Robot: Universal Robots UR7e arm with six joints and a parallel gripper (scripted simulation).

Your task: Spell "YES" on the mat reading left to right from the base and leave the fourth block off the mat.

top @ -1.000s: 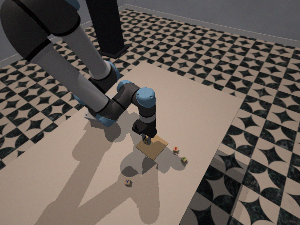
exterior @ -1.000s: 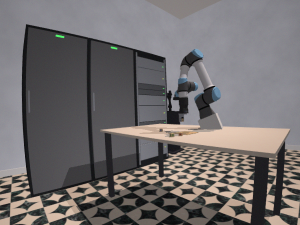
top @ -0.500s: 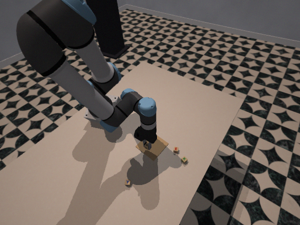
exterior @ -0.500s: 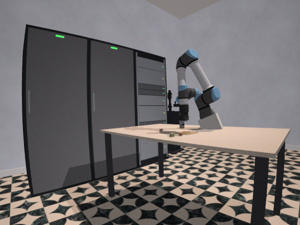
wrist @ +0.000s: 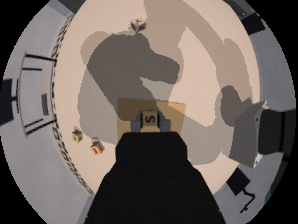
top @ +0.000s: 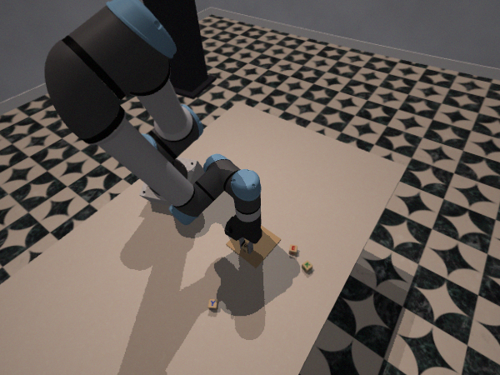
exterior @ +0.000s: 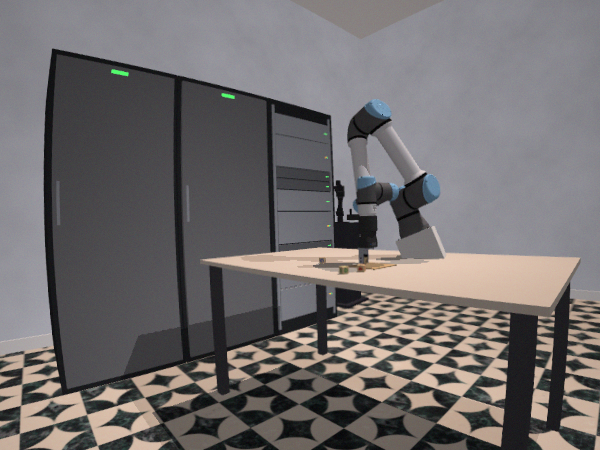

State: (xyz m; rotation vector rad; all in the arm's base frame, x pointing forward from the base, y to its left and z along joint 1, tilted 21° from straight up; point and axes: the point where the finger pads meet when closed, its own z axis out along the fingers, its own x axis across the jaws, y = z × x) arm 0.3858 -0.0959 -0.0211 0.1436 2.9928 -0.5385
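The S block lies 1 cm below my hand. Also, from my hand: mat 4 cm to the left, 3 cm below.
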